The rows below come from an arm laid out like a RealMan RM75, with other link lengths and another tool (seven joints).
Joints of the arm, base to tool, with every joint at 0 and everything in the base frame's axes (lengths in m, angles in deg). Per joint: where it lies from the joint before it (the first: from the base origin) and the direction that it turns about. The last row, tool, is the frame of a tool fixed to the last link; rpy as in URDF.
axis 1: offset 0 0 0.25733 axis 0 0 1
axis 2: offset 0 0 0 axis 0 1 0
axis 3: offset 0 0 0.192 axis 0 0 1
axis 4: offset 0 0 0 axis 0 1 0
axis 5: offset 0 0 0.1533 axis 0 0 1
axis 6: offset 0 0 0 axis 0 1 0
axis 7: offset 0 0 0.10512 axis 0 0 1
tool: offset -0.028 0.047 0.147 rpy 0 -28.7 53.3
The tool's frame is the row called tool.
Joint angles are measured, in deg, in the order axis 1, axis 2, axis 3, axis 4, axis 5, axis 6, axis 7. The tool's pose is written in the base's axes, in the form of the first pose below.
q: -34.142 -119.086 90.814 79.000 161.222 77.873 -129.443
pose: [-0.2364 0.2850 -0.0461], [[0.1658 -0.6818 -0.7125], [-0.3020 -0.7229 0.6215], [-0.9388 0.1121 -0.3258]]
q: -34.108 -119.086 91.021 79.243 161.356 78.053 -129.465
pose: [-0.2364 0.2847 -0.0458], [[0.1615 -0.6834 -0.7120], [-0.3040 -0.7208 0.6229], [-0.9389 0.1159 -0.3242]]
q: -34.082 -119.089 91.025 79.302 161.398 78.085 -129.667
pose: [-0.2363 0.2847 -0.0457], [[0.1631 -0.6817 -0.7132], [-0.3016 -0.7227 0.6219], [-0.9394 0.1137 -0.3234]]
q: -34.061 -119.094 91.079 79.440 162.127 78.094 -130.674
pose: [-0.2374 0.2859 -0.0442], [[0.1620 -0.6744 -0.7204], [-0.2857 -0.7308 0.6199], [-0.9445 0.1054 -0.3111]]
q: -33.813 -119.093 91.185 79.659 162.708 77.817 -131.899
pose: [-0.2381 0.2871 -0.0434], [[0.1666 -0.6664 -0.7267], [-0.2656 -0.7401 0.6178], [-0.9496 0.0901 -0.3003]]
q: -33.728 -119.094 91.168 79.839 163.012 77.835 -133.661
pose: [-0.2375 0.2875 -0.0434], [[0.1804 -0.6517 -0.7367], [-0.2423 -0.7554 0.6089], [-0.9533 0.0687 -0.2942]]
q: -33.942 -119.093 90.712 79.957 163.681 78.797 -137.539
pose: [-0.2370 0.2862 -0.0426], [[0.2080 -0.6082 -0.7660], [-0.1933 -0.7933 0.5773], [-0.9588 0.0280 -0.2826]]
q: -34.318 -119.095 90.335 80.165 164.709 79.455 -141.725
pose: [-0.2355 0.2879 -0.0411], [[0.2303 -0.5668 -0.7910], [-0.1348 -0.8236 0.5509], [-0.9637 -0.0203 -0.2661]]
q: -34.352 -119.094 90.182 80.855 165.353 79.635 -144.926
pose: [-0.2324 0.2906 -0.0402], [[0.2502 -0.5410 -0.8030], [-0.0866 -0.8385 0.5379], [-0.9643 -0.0651 -0.2567]]
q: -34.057 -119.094 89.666 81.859 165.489 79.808 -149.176
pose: [-0.2275 0.2929 -0.0405], [[0.2896 -0.4971 -0.8179], [-0.0201 -0.8575 0.5141], [-0.9569 -0.1324 -0.2583]]
